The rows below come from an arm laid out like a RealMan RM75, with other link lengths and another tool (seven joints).
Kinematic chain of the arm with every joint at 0, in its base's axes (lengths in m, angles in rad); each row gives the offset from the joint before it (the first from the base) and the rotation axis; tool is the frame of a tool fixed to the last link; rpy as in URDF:
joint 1: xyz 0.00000 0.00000 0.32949 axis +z
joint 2: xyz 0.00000 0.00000 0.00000 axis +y
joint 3: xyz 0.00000 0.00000 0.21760 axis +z
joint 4: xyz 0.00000 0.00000 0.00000 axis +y
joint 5: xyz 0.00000 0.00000 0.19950 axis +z
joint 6: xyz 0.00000 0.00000 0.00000 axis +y
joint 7: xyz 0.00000 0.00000 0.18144 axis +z
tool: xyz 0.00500 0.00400 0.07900 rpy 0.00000 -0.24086 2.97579
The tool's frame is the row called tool.
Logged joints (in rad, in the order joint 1, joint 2, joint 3, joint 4, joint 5, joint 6, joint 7), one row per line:
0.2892 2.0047 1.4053 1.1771 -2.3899 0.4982 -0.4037
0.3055 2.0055 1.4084 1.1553 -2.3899 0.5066 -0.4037
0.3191 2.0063 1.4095 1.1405 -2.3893 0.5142 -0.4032
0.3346 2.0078 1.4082 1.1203 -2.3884 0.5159 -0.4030
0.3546 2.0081 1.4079 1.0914 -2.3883 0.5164 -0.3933
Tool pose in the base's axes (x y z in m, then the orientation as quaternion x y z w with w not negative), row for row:
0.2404 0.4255 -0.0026 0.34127 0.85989 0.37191 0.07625
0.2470 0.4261 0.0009 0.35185 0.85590 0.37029 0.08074
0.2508 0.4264 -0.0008 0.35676 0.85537 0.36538 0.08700
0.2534 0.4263 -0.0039 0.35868 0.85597 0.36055 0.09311
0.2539 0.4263 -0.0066 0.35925 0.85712 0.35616 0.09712
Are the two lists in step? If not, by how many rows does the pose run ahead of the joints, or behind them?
The pose runs 2 rows behind the joints: the pose in row i belongs to the joints in row i - 2.
